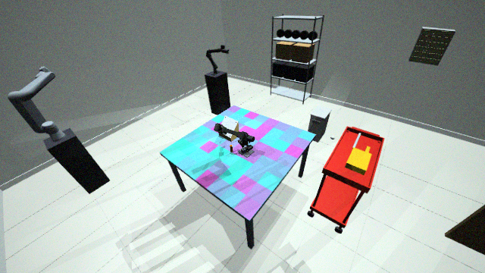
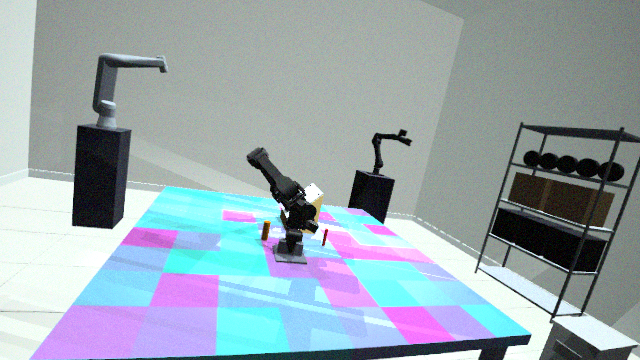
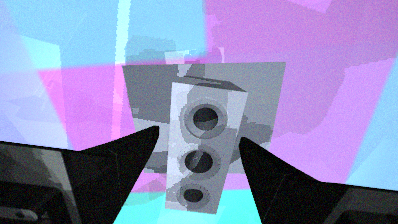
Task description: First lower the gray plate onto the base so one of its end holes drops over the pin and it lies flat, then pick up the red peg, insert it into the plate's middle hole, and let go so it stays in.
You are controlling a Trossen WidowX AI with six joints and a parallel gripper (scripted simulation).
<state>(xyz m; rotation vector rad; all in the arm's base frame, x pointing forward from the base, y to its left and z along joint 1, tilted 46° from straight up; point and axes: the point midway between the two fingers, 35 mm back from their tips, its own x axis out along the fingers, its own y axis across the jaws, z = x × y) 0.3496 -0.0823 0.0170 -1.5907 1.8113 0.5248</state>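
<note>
Right now the gray plate is 20 mm above my gripper tip. Also, from my gripper tip: short orange cylinder (130 mm behind, 80 mm to the right, 10 mm above); gray base (10 mm to the left, 20 mm below); red peg (110 mm behind, 180 mm to the left, 10 mm above).
</note>
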